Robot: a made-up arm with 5 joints. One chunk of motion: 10 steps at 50 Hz.
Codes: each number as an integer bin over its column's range. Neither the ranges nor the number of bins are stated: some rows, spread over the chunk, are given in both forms.
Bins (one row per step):
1: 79 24 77 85 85
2: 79 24 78 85 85
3: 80 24 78 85 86
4: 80 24 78 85 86
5: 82 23 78 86 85
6: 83 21 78 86 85
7: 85 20 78 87 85
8: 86 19 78 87 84
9: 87 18 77 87 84
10: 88 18 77 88 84
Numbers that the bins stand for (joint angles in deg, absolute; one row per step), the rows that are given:
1: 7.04 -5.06 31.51 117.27 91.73
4: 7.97 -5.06 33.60 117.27 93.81
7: 12.66 -9.85 33.60 122.61 91.73
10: 15.48 -12.24 31.51 125.29 89.65
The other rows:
2: 7.04 -5.06 33.60 117.27 91.73
3: 7.97 -5.06 33.60 117.27 93.81
5: 9.85 -6.25 33.60 119.94 91.73
6: 10.79 -8.65 33.60 119.94 91.73
8: 13.60 -11.05 33.60 122.61 89.65
9: 14.54 -12.24 31.51 122.61 89.65

